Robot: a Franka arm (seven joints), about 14 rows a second.
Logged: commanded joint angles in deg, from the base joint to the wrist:
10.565, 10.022, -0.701, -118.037, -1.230, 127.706, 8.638
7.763, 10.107, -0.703, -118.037, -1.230, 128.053, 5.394
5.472, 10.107, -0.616, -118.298, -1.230, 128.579, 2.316
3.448, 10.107, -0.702, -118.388, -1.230, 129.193, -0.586
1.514, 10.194, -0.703, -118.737, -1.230, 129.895, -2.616
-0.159, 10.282, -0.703, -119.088, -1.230, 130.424, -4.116
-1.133, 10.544, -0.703, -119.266, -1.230, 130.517, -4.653
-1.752, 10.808, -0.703, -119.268, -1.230, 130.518, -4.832
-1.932, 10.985, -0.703, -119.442, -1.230, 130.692, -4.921
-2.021, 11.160, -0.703, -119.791, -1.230, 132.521, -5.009
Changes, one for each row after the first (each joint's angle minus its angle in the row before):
-2.802, 0.085, -0.002, 0.000, 0.000, 0.347, -3.244
-2.291, 0.000, 0.087, -0.261, 0.000, 0.526, -3.078
-2.024, 0.000, -0.086, -0.090, 0.000, 0.614, -2.902
-1.934, 0.087, -0.001, -0.349, 0.000, 0.702, -2.030
-1.673, 0.088, 0.000, -0.351, 0.000, 0.529, -1.500
-0.974, 0.262, 0.000, -0.178, 0.000, 0.093, -0.537
-0.619, 0.264, 0.000, -0.002, 0.000, 0.001, -0.179
-0.180, 0.177, 0.000, -0.174, 0.000, 0.174, -0.089
-0.089, 0.175, 0.000, -0.349, 0.000, 1.829, -0.088

